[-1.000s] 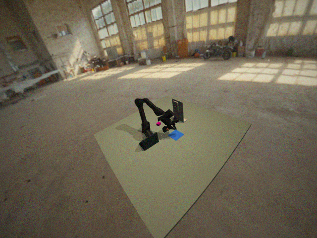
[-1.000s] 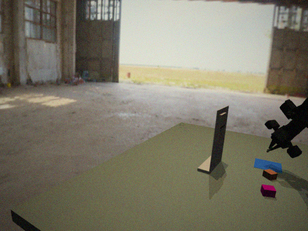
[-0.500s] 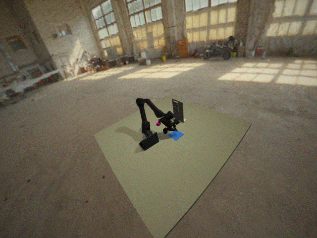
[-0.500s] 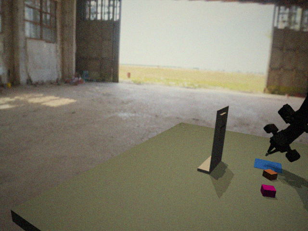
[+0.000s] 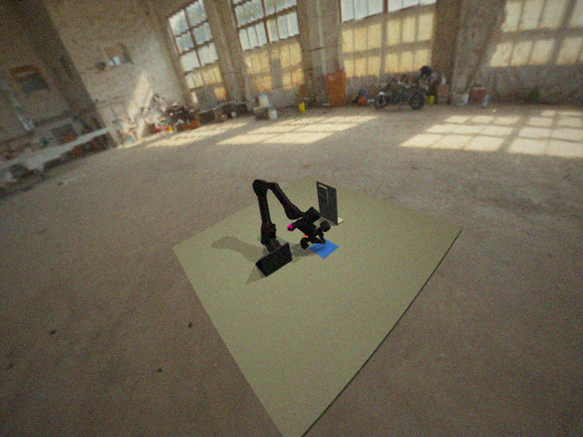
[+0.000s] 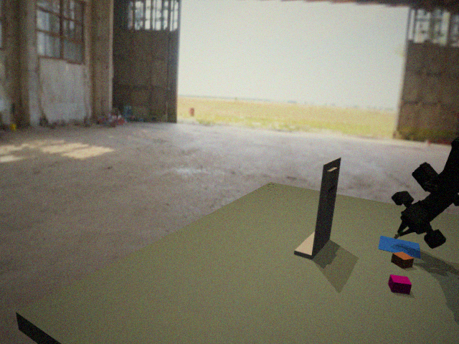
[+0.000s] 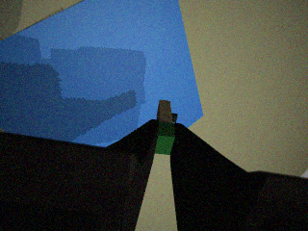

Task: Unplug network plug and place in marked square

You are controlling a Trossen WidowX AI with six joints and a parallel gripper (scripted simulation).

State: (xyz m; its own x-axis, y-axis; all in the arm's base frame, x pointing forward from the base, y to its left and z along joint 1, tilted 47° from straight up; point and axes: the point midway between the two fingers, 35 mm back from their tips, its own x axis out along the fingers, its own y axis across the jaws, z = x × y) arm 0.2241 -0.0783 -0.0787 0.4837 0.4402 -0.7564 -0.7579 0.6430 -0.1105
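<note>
Now: gripper tip 10 mm past the blue marked square and 40 mm above it. Round my gripper tip: green network plug right at my gripper tip; grey upright panel 200 mm ahead, 190 mm to the left, 80 mm above.
</note>
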